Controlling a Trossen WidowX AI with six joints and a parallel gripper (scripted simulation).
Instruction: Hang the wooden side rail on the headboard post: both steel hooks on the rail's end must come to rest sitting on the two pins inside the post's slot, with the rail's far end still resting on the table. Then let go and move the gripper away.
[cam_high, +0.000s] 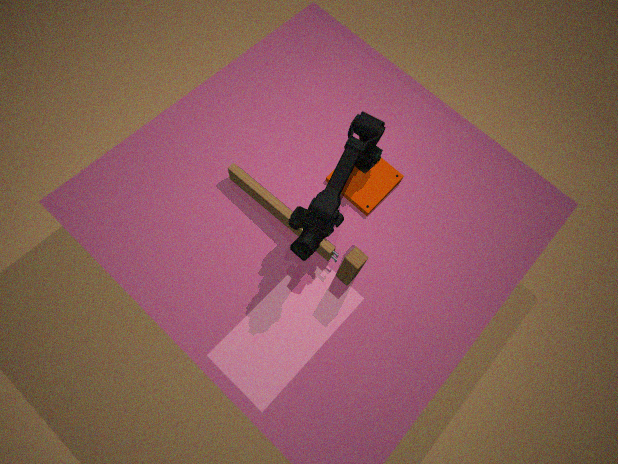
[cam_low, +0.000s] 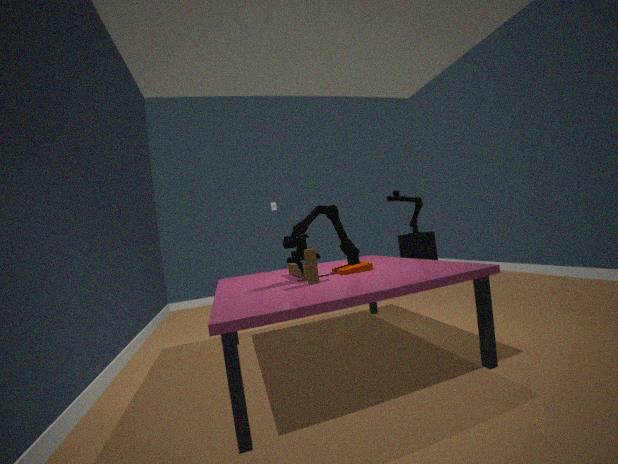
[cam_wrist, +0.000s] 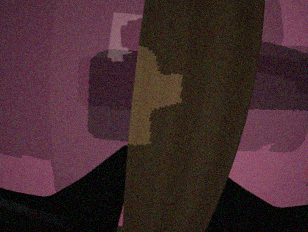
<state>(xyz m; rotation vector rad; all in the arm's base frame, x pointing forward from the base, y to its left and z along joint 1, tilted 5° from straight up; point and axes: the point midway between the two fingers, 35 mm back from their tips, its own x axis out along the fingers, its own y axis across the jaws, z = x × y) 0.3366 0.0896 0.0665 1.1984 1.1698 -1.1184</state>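
The headboard post is 10 mm behind my gripper tip, 140 mm to the left of it and 40 mm above it.
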